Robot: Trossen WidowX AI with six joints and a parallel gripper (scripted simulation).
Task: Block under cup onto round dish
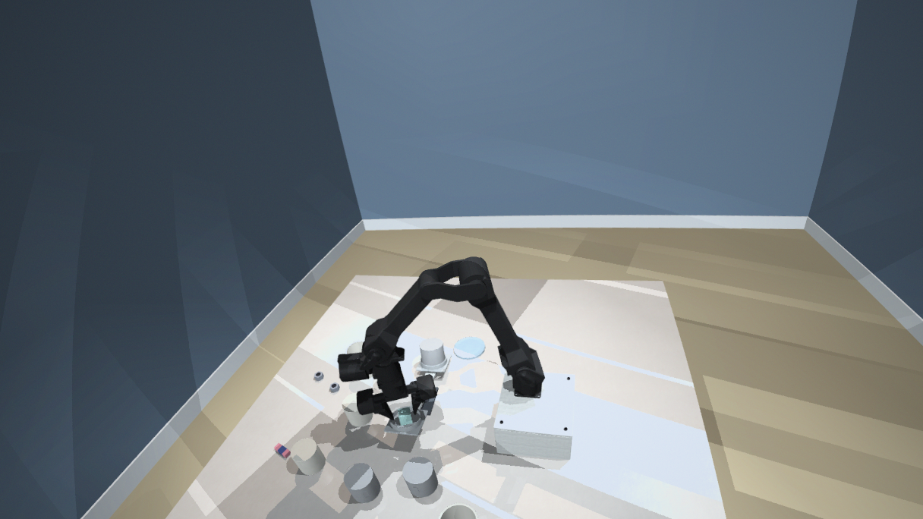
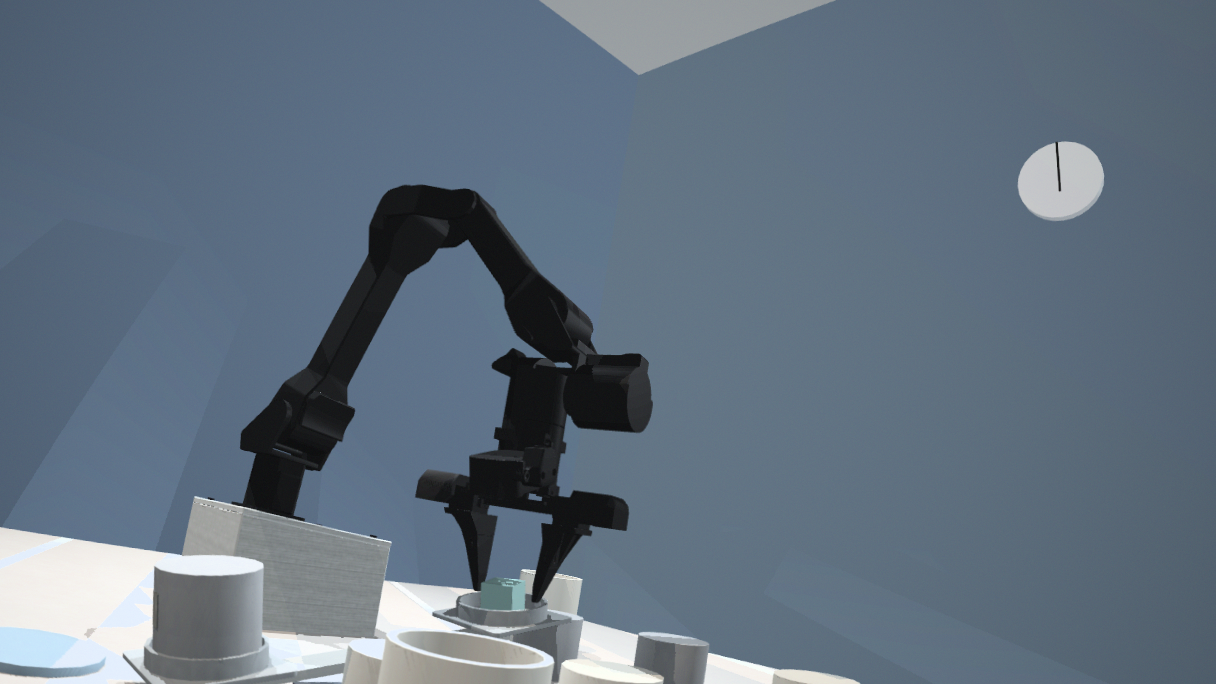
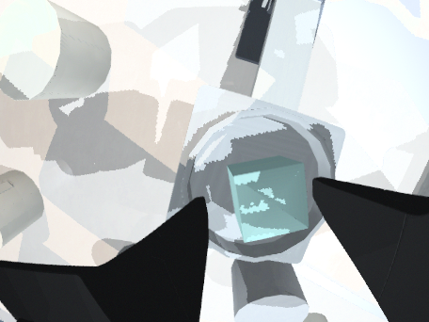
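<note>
The teal block lies right at my gripper tip. Round my gripper tip: balance: 130 mm to the right, 50 mm below; red-and-blue piece: 340 mm ahead, 120 mm to the left, 80 mm below; pale blue round dish: 350 mm to the right, 90 mm below, 80 mm behind.
</note>
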